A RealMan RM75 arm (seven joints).
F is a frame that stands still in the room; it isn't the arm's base.
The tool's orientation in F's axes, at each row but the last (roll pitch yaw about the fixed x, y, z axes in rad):
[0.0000 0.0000 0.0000]
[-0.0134 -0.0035 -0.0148]
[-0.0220 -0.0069 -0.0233]
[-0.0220 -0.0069 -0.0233]
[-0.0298 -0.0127 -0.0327]
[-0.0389 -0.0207 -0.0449]
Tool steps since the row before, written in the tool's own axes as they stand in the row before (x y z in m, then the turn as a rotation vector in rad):
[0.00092 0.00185 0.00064 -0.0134 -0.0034 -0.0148]
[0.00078 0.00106 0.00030 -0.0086 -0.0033 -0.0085]
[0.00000 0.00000 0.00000 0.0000 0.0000 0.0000]
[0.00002 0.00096 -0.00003 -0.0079 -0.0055 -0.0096]
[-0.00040 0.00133 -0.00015 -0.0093 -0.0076 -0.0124]
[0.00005 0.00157 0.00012 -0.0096 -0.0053 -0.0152]
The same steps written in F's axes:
[0.00092 0.00185 0.00064 -0.0134 -0.0034 -0.0148]
[0.00079 0.00105 0.00029 -0.0086 -0.0033 -0.0085]
[0.00000 0.00000 0.00000 0.0000 0.0000 0.0000]
[0.00004 0.00096 -0.00005 -0.0080 -0.0055 -0.0095]
[-0.00035 0.00134 -0.00019 -0.0094 -0.0077 -0.0123]
[0.00012 0.00157 0.00006 -0.0095 -0.0055 -0.0152]

